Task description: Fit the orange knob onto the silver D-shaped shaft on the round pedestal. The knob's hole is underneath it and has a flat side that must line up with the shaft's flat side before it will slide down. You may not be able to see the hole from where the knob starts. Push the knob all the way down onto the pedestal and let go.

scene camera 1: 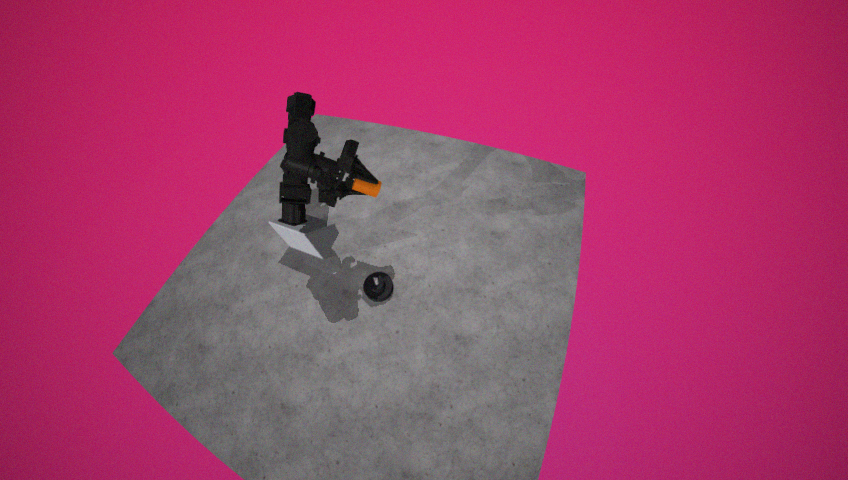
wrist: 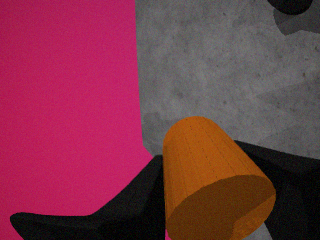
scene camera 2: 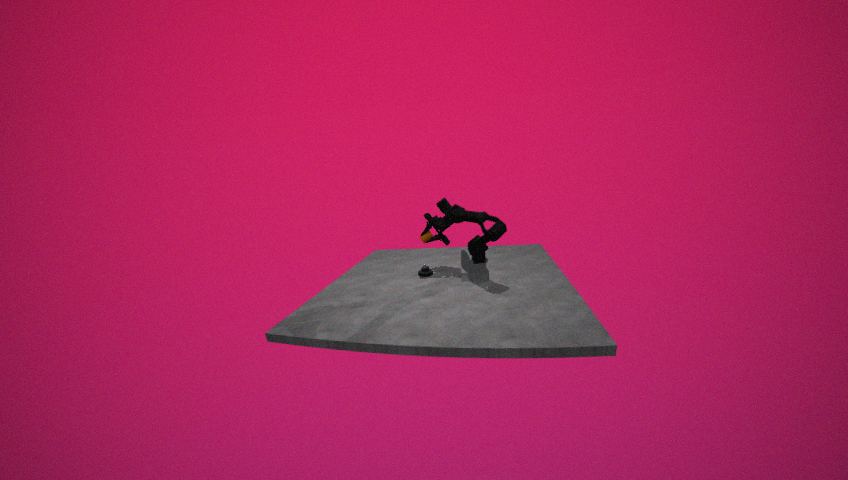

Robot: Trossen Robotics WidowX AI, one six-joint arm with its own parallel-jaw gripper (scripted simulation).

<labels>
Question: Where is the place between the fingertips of my gripper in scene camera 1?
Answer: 374, 187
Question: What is my gripper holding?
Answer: An orange knob.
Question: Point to an orange knob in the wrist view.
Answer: At 208, 179
</labels>
